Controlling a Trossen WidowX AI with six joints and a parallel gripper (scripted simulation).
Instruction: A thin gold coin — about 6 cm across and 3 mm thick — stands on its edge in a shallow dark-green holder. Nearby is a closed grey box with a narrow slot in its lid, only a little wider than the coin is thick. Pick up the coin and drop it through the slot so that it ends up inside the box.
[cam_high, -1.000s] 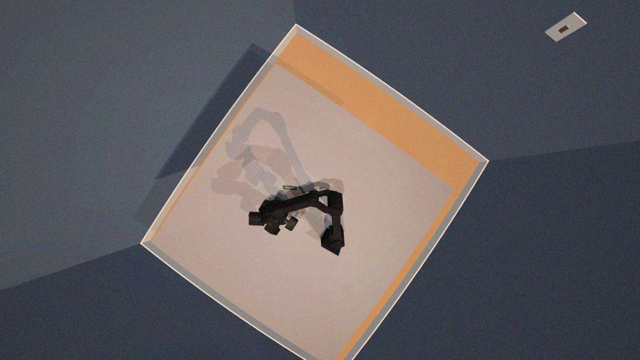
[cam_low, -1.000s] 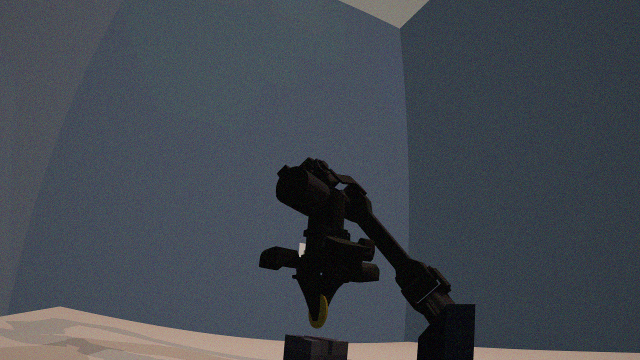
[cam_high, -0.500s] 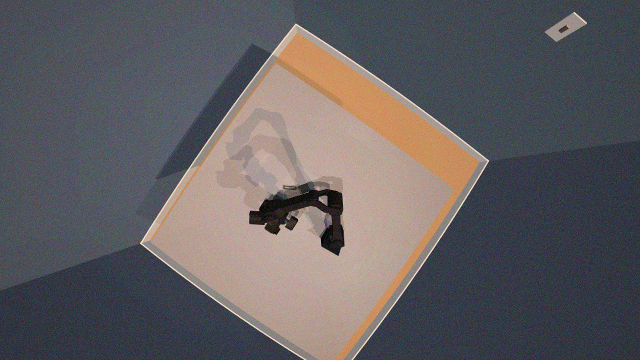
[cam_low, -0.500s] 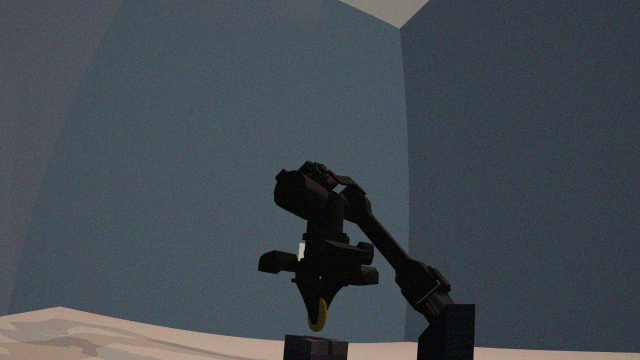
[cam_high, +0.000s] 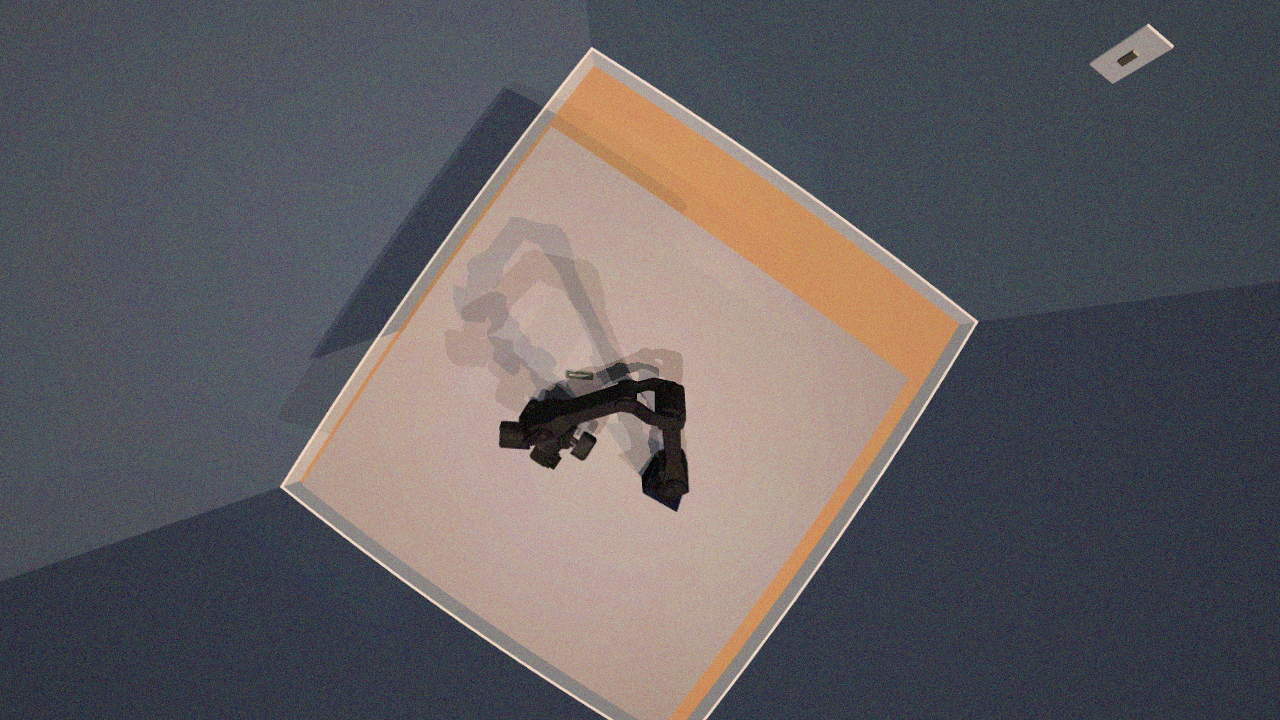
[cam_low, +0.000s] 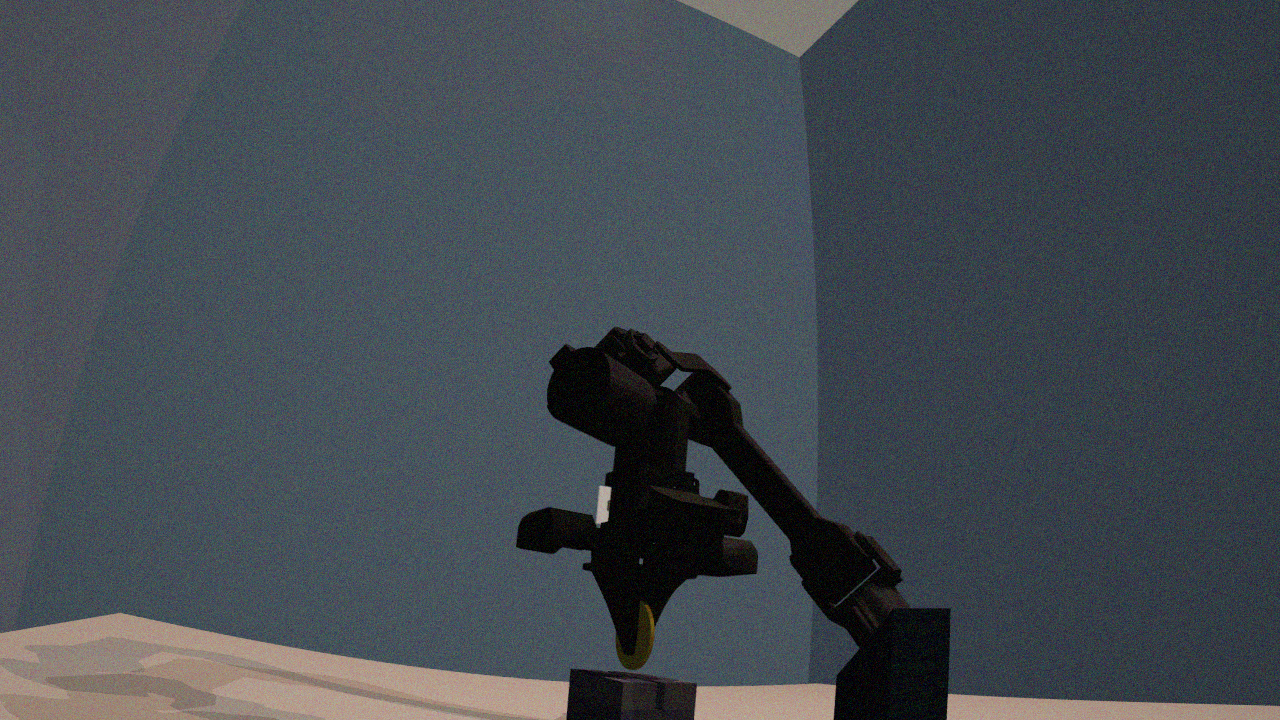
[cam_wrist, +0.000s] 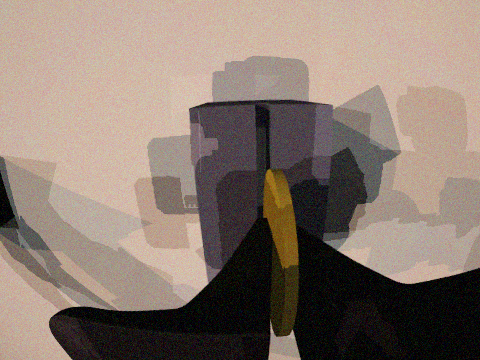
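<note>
Right now the coin is 20 mm above my gripper tip.
</note>
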